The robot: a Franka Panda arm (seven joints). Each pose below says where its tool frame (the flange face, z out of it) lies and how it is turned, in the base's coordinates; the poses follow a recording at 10 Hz.
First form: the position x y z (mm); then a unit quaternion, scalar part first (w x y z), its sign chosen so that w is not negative.
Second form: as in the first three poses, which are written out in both.
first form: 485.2 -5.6 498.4 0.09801 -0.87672 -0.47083 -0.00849
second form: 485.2 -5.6 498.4 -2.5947 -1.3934 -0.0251
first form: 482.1 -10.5 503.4 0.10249 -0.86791 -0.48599 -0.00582
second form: 482.1 -10.5 503.4 -2.5619 -1.4345 -0.0172
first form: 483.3 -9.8 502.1 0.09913 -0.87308 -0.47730 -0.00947
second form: 483.3 -9.8 502.1 -2.5822 -1.4116 -0.0280
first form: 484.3 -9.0 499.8 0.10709 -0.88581 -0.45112 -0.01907
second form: 484.3 -9.0 499.8 -2.6078 -1.3281 -0.0561
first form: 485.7 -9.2 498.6 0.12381 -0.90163 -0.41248 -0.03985
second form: 485.7 -9.2 498.6 -2.6290 -1.2027 -0.1162
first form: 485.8 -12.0 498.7 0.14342 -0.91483 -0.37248 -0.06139
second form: 485.8 -12.0 498.7 -2.6380 -1.0741 -0.1770
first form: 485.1 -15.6 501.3 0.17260 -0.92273 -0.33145 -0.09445
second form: 485.1 -15.6 501.3 -2.6180 -0.9404 -0.2680
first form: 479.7 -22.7 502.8 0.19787 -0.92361 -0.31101 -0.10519
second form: 479.7 -22.7 502.8 -2.5848 -0.8704 -0.2944
